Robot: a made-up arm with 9 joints. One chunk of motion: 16 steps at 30 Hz.
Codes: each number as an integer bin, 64 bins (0 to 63) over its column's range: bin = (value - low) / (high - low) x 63, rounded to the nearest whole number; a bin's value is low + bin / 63 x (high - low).
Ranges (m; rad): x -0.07..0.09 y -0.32..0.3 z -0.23..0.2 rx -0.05..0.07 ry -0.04..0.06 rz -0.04..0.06
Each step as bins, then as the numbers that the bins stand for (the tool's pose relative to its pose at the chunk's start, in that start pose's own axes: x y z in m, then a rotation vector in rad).
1 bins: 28 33 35 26 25 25
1 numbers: 0.0011 0.0048 0.0089 -0.0005 -0.0003 -0.0003
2 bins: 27 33 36 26 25 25
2 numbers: -0.0014 0.0048 0.0157 -0.0005 -0.0003 -0.0003
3 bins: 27 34 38 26 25 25
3 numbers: -0.0014 0.0146 0.0294 -0.0005 -0.0003 -0.0003
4 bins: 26 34 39 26 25 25
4 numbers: -0.0040 0.0146 0.0362 -0.0005 -0.0003 -0.0003
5 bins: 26 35 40 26 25 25
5 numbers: -0.0040 0.0244 0.0430 -0.0005 -0.0003 -0.0003
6 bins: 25 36 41 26 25 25
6 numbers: -0.0065 0.0343 0.0498 -0.0005 -0.0003 -0.0003
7 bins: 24 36 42 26 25 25
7 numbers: -0.0090 0.0343 0.0567 -0.0005 -0.0003 -0.0003
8 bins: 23 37 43 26 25 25
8 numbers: -0.0116 0.0441 0.0635 -0.0005 -0.0003 -0.0003
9 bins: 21 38 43 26 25 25
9 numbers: -0.0167 0.0540 0.0635 -0.0005 -0.0003 -0.0003
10 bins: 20 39 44 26 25 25
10 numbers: -0.0192 0.0638 0.0703 -0.0005 -0.0003 -0.0003
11 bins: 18 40 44 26 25 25
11 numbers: -0.0243 0.0737 0.0703 -0.0005 -0.0003 -0.0003
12 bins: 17 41 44 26 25 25
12 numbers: -0.0268 0.0835 0.0703 -0.0005 -0.0003 -0.0003
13 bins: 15 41 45 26 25 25
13 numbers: -0.0319 0.0835 0.0771 -0.0005 -0.0003 -0.0003
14 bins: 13 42 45 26 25 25
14 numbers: -0.0370 0.0933 0.0771 -0.0005 -0.0003 -0.0003
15 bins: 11 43 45 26 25 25
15 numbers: -0.0421 0.1032 0.0771 -0.0005 -0.0003 -0.0003
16 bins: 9 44 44 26 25 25
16 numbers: -0.0471 0.1130 0.0703 -0.0005 -0.0003 -0.0003
